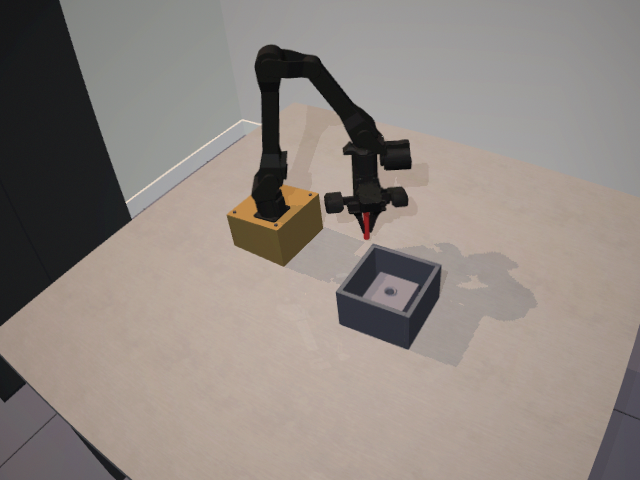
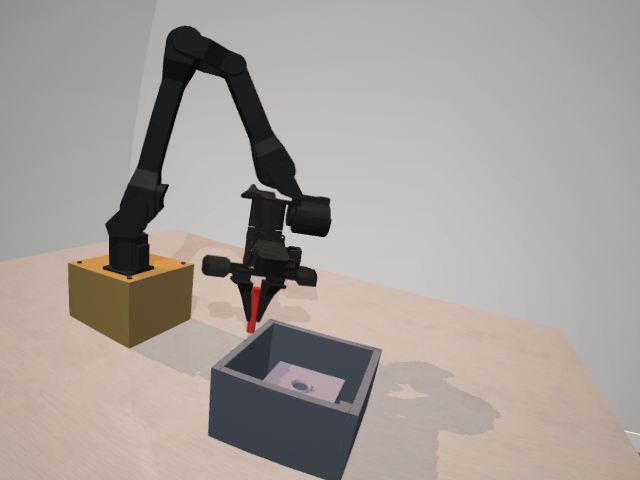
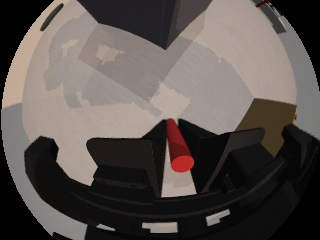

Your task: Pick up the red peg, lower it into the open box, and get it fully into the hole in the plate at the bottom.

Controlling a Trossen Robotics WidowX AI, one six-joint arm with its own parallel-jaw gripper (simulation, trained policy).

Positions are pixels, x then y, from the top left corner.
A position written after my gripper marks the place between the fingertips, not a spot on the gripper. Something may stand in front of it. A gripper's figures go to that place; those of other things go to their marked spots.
Scene:
My gripper point(image 1: 367, 232) is 132 cm from the lens. A dark grey box point(image 1: 371, 318) is 111 cm from the lens.

